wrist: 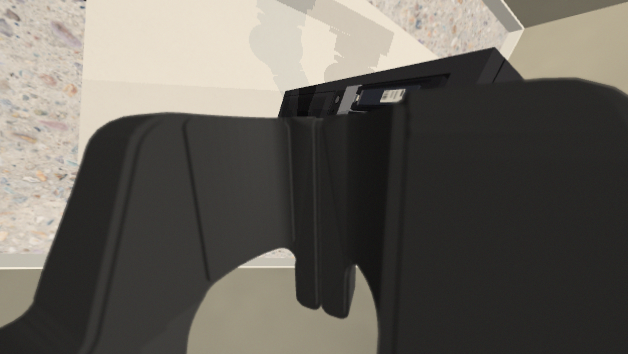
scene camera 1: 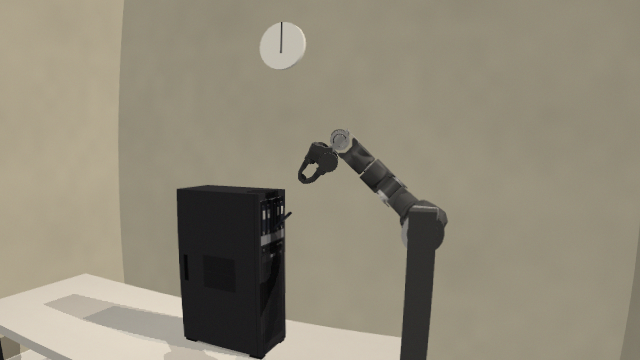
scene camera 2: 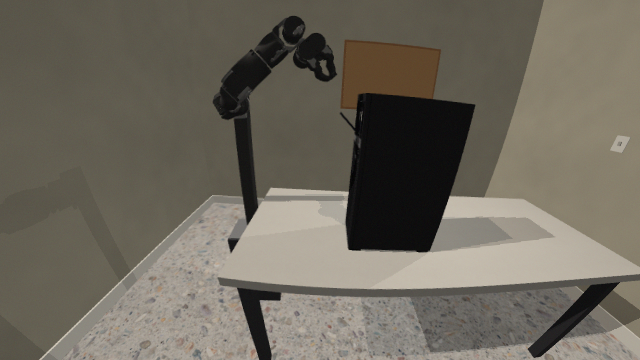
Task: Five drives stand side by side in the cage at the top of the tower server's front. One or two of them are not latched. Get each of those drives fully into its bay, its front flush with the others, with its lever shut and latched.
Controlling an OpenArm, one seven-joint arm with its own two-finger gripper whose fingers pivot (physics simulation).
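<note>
The black tower server (scene camera 1: 220, 230) (scene camera 2: 405, 175) (wrist: 470, 70) stands upright on the table. Its drives (scene camera 1: 270, 216) show edge-on in the cage at the top front; one drive with a white label (wrist: 372, 97) shows in the wrist view, and the fingers hide the others. One dark lever (scene camera 1: 284, 219) (scene camera 2: 348, 122) sticks out forward and up from the cage, seemingly near the middle of the row. How deep its drive sits cannot be made out. My gripper (scene camera 1: 303, 179) (scene camera 2: 330, 78) (wrist: 332, 210) is shut and empty, its tips together. It hangs in front of the tower, a little above its top and apart from the lever.
The white table (scene camera 1: 340, 335) (scene camera 2: 300, 260) carries the tower. The arm's post (scene camera 1: 420, 295) (scene camera 2: 245, 165) stands before the tower's front. A cork board (scene camera 2: 390, 70) and a round clock (scene camera 1: 282, 45) are on the walls.
</note>
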